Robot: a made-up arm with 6 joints.
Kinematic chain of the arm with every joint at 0, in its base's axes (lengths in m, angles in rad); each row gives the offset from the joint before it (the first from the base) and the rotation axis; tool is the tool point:
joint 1: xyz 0 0 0.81 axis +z
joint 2: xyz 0.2 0 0 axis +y
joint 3: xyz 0 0 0.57 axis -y
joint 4: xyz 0 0 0.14 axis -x
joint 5: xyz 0.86 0 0 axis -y
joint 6: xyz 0.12 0 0 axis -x
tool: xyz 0 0 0
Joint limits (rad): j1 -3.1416..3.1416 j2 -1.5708..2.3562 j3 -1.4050..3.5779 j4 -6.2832..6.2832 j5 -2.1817..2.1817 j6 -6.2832..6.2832
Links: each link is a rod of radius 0.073 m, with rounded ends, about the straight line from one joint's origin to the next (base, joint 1, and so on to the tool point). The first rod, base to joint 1, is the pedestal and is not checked.
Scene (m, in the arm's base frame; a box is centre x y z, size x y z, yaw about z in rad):
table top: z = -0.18
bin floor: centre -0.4 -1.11 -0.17 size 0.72 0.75 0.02 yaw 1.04
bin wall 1: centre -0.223 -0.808 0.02 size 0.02 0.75 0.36 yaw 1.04
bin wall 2: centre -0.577 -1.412 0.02 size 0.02 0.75 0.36 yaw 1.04
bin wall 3: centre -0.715 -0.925 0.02 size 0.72 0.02 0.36 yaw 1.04
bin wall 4: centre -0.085 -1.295 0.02 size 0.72 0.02 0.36 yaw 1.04
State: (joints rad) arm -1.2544 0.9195 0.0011 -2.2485 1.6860 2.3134
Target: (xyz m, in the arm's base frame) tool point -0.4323 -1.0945 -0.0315
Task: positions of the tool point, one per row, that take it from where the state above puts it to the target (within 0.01 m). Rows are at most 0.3 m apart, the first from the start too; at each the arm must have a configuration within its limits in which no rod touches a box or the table.
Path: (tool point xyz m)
1: 0.0421 -1.2072 0.4984
2: -0.2025 -1.1753 0.4745
3: -0.4323 -1.0945 0.4513
4: -0.4423 -1.1249 0.2980
5: -0.4425 -1.1256 0.1347
6: -0.4324 -1.0945 -0.0315

